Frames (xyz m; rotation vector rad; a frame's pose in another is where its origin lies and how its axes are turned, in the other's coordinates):
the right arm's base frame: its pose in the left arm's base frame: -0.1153 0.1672 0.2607 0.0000 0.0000 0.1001
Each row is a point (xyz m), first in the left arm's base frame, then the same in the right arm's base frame.
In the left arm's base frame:
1: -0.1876 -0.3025 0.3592
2: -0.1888 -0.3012 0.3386
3: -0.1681 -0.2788 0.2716
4: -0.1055 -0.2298 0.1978
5: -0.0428 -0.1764 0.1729
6: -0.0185 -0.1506 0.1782
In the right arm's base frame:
1: -0.1189 -0.4601 0.0985
2: -0.1199 -0.4587 0.0779
3: -0.0971 -0.4385 0.0109
4: -0.0299 -0.3960 -0.0629
5: 0.0378 -0.3491 -0.0878
6: 0.0646 -0.3259 -0.0825

